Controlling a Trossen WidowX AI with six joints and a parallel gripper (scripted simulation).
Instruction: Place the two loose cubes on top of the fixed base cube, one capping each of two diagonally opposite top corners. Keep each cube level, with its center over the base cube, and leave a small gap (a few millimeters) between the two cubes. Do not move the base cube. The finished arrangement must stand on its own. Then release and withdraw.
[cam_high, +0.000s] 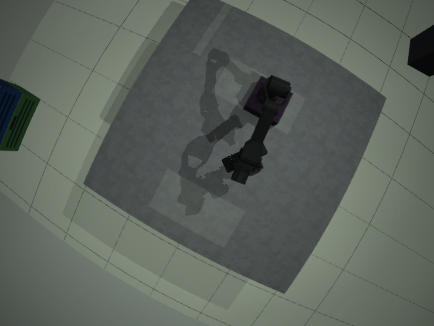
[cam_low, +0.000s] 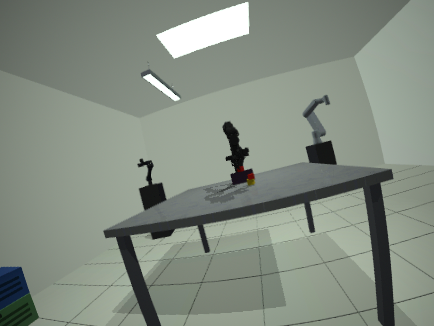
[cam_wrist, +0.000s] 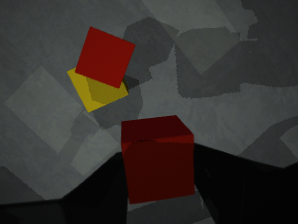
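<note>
Right now my gripper tip is 50 mm to the right of the yellow cube and 100 mm above it.
</note>
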